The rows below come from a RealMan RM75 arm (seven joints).
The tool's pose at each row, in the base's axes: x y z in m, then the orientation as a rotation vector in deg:
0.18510 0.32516 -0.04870 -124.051 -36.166 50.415
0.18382 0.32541 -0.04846 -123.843 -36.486 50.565
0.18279 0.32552 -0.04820 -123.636 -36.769 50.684
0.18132 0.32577 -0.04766 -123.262 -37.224 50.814
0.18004 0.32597 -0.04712 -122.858 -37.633 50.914
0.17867 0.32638 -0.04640 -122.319 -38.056 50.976
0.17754 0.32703 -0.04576 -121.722 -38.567 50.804
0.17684 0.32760 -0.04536 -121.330 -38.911 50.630
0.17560 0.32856 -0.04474 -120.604 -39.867 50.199
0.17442 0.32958 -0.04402 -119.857 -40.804 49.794
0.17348 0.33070 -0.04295 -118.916 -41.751 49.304
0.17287 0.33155 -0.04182 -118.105 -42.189 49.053
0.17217 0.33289 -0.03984 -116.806 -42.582 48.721
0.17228 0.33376 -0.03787 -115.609 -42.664 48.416
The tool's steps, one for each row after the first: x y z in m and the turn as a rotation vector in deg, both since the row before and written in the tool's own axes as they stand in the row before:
-0.00076 -0.00056 0.00093 0.032 -0.230 -0.218
-0.00070 -0.00044 0.00068 0.048 -0.196 -0.207
-0.00099 -0.00082 0.00092 0.113 -0.276 -0.374
-0.00090 -0.00076 0.00077 0.159 -0.243 -0.371
-0.00088 -0.00105 0.00084 0.267 -0.234 -0.452
-0.00052 -0.00109 0.00080 0.283 -0.102 -0.616
-0.00020 -0.00078 0.00057 0.183 -0.027 -0.433
-0.00035 -0.00128 0.00104 0.194 -0.084 -1.025
-0.00028 -0.00139 0.00097 0.213 -0.100 -1.014
-0.00016 -0.00168 0.00067 0.365 -0.062 -1.141
-0.00013 -0.00151 0.00028 0.481 -0.041 -0.707
-0.00009 -0.00248 0.00017 0.908 -0.004 -0.936
0.00010 -0.00206 -0.00062 0.962 0.099 -0.709

